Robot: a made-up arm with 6 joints.
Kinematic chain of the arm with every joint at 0, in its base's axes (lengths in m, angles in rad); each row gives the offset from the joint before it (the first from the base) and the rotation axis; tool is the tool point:
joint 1: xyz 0 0 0.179 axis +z
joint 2: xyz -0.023 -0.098 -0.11 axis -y
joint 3: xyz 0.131 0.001 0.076 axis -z
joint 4: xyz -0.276 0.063 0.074 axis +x
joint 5: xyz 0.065 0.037 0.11 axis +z
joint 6: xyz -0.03 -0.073 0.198 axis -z
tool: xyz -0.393 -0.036 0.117
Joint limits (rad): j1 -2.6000..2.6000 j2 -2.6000..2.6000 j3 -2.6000..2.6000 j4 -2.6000..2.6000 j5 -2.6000..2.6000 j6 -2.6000..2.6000
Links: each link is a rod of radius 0.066 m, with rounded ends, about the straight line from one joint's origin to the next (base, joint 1, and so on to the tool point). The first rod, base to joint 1, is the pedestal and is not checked.
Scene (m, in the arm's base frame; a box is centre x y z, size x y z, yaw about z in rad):
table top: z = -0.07
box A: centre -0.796 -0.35 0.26 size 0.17 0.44 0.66 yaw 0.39
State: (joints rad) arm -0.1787 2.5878 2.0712 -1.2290 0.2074 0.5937
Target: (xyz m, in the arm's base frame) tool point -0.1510 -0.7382 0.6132
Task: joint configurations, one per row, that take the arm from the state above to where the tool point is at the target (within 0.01 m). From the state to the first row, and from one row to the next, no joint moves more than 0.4 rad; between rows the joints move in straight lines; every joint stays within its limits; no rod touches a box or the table.
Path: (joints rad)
1: -0.1648 2.2119 2.0777 -1.3152 0.1795 0.6066
2: -0.1510 1.8360 2.0843 -1.4014 0.1516 0.6195
3: -0.1371 1.4601 2.0908 -1.4876 0.1237 0.6324
4: -0.1232 1.0842 2.0973 -1.5738 0.0958 0.6453
5: -0.1094 0.7083 2.1038 -1.6600 0.0679 0.6582
6: -0.0955 0.3324 2.1104 -1.7461 0.0400 0.6711
7: 0.0600 0.7103 2.1599 -1.6536 0.0343 0.6899
8: 0.2155 1.0882 2.2094 -1.5610 0.0286 0.7086
9: 0.3710 1.4662 2.2589 -1.4684 0.0228 0.7274
10: 0.5265 1.8441 2.3084 -1.3758 0.0171 0.7462
11: 0.6820 2.2221 2.3579 -1.2832 0.0113 0.7650
12: 0.8375 2.6000 2.4074 -1.1906 0.0056 0.7838
13: 0.9315 2.3556 2.6000 -1.1411 -0.1044 0.8583

